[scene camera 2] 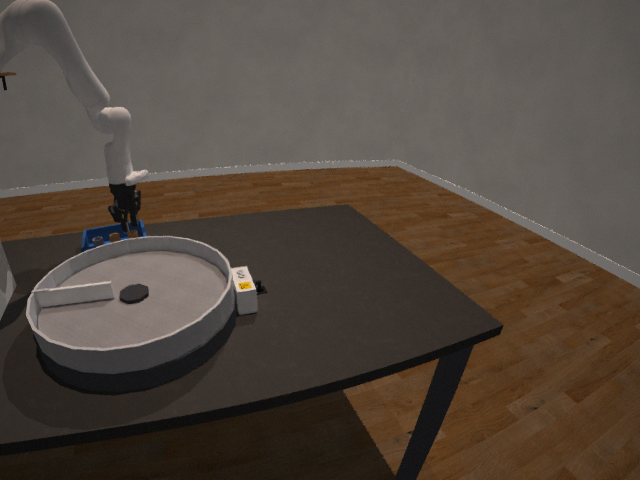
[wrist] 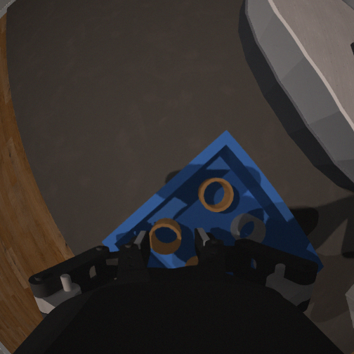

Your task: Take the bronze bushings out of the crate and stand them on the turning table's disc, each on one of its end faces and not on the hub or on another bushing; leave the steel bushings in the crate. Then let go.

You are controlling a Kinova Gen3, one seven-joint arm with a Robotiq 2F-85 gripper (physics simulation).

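Frame: origin at the arm's base, x back, y right, z up, level; millimetres.
Seen in the pictures: gripper, fingertip midpoint: (scene camera 2: 131, 229).
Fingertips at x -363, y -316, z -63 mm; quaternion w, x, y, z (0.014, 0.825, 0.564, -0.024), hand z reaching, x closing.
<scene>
Offsets run from my fingertips to a thing's top centre. "pt": to the spot under its first point.
The blue crate {pt dx +123, dy +69, dz +3 mm} (scene camera 2: 85, 240) (wrist: 202, 159) stands behind the turning table. A bronze bushing (wrist: 165, 247) shows between the open fingertips of my gripper (scene camera 2: 130, 226) (wrist: 171, 239), nearer the left one; the fingers point down into the crate and are part open. Whether they reach down beside it I cannot tell. Another bronze bushing (wrist: 216, 209) stands near the crate's corner. A third bronze piece (wrist: 192, 261) is mostly hidden by the gripper. A grey steel bushing {dx +103, dy +27, dz -12 mm} (scene camera 2: 97, 240) (wrist: 260, 230) stands beside them. The turning table's disc {dx -99, dy +381, dz +18 mm} (scene camera 2: 170, 279) (wrist: 317, 25) bears no bushing in scene camera 2.
A raised white wall (scene camera 2: 180, 341) (wrist: 300, 75) rings the disc. A dark hub {dx -99, dy +381, dz +18 mm} (scene camera 2: 134, 293) sits at its middle, and a white barrier {pt dx +16, dy +401, dz +32 mm} (scene camera 2: 77, 294) reaches inward from the left. A white box {dx -330, dy +349, dz +15 mm} (scene camera 2: 245, 297) with a yellow label adjoins the wall's right side.
</scene>
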